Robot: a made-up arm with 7 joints.
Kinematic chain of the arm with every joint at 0, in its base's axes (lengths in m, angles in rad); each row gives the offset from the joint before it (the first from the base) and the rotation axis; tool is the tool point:
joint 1: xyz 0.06 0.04 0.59 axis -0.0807 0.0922 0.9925
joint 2: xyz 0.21 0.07 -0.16 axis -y
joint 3: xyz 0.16 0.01 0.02 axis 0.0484 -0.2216 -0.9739
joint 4: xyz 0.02 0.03 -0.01 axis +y
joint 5: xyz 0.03 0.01 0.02 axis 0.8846 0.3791 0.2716
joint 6: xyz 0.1 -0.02 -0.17 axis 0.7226 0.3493 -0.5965
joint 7: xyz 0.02 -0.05 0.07 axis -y
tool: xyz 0 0.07 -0.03
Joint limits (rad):
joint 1: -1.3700..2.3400
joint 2: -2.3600..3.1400
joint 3: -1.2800..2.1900
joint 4: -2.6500..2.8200
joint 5: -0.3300..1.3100
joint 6: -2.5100..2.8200
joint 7: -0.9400..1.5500
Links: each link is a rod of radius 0.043 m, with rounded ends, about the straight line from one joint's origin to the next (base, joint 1, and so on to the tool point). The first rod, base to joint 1, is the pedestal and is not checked.
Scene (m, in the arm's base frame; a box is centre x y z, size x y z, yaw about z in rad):
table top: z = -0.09
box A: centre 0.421 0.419 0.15 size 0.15 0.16 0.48 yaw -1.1
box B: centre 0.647 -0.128 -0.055 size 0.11 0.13 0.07 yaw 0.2
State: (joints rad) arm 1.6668 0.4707 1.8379 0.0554 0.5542 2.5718 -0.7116
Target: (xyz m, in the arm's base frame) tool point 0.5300 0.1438 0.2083
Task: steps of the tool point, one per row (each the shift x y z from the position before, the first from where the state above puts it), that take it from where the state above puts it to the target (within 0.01 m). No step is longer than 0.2 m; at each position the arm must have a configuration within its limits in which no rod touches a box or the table.
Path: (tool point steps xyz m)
1: 0.1472 -0.0180 0.0790
2: 0.1169 -0.0746 0.0802
3: 0.0707 -0.1043 0.0715
4: 0.0689 -0.1087 -0.0399
5: 0.0234 -0.1256 -0.0316
6: -0.0205 -0.1209 -0.0219
7: -0.0534 -0.1003 -0.0121
8: -0.0710 -0.0730 -0.0038
9: 0.0603 0.0259 -0.0521
10: 0.0579 0.0519 -0.0554
11: 0.0438 0.0774 -0.0559
12: 0.0192 0.0976 -0.0529
13: -0.0122 0.1083 -0.0460

